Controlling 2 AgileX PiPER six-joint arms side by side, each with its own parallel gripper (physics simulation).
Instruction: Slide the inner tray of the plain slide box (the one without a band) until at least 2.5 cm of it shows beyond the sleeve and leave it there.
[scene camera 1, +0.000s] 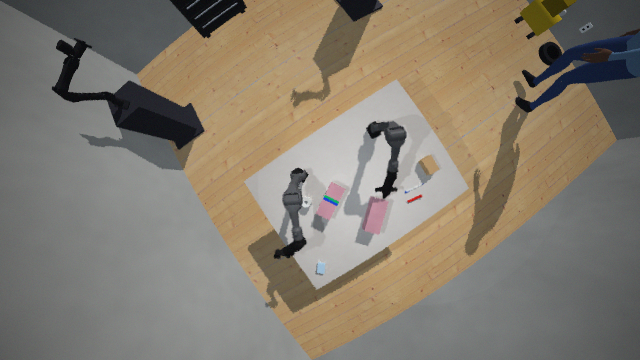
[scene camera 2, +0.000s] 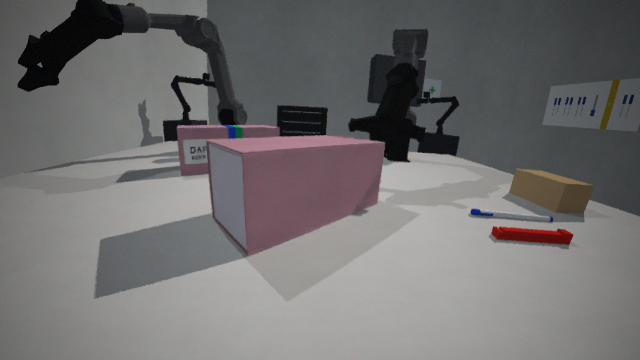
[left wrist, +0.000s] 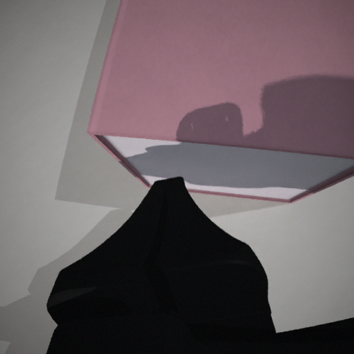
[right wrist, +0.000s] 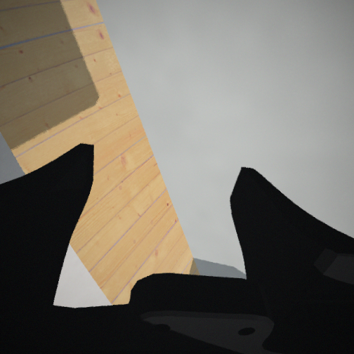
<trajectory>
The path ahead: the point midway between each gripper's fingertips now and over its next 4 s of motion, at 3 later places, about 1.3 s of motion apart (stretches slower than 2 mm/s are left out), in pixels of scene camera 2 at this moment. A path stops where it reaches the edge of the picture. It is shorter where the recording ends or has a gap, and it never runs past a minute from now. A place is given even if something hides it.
My left gripper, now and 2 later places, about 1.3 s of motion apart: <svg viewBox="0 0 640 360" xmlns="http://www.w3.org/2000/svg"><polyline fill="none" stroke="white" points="371,163 348,185 329,191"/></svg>
My right gripper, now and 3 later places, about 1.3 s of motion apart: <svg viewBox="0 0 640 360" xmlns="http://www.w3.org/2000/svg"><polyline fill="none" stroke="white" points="23,76 71,165 85,191 76,166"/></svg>
</trajectory>
